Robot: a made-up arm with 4 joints.
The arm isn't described. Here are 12 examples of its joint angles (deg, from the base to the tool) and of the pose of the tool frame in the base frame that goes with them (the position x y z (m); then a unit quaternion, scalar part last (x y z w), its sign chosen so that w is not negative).
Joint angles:
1: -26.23 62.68 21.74 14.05
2: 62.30 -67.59 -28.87 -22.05
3: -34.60 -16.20 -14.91 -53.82
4: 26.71 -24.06 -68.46 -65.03
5: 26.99 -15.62 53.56 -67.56
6: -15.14 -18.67 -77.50 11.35
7: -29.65 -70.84 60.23 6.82
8: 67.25 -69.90 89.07 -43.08
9: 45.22 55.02 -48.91 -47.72
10: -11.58 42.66 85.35 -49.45
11: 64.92 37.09 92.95 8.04
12: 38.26 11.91 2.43 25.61
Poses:
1: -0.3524 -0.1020 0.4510 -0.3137 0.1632 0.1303 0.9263
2: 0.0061 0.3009 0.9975 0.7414 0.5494 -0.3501 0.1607
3: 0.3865 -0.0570 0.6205 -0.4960 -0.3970 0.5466 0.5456
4: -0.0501 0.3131 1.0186 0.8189 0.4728 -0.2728 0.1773
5: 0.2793 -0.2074 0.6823 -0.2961 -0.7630 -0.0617 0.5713
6: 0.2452 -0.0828 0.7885 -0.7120 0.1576 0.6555 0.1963
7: -0.1148 0.3209 0.2623 0.4277 -0.2010 0.7127 0.5184
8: 0.2984 0.3840 0.6993 0.0036 -0.7787 0.5001 0.3789
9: -0.3073 -0.1601 0.8209 -0.8974 -0.0595 -0.0749 0.4308
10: -0.0888 -0.2229 0.3402 -0.3190 -0.3900 -0.3747 0.7783
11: 0.2538 0.1393 0.6252 0.0341 -0.9078 0.0374 0.4164
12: 0.0632 -0.2077 0.4008 -0.4781 -0.2669 0.3901 0.7402
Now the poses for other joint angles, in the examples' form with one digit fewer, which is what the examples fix.
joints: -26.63 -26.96 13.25 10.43
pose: 0.092 -0.043 0.271 -0.100 -0.109 0.743 0.653
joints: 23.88 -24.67 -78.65 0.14
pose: 0.088 0.014 0.956 -0.914 -0.020 0.384 0.132
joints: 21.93 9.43 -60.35 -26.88
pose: 0.039 -0.088 0.934 -0.895 -0.090 0.326 0.292
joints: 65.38 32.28 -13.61 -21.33
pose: -0.128 -0.293 0.613 -0.716 -0.436 -0.133 0.529
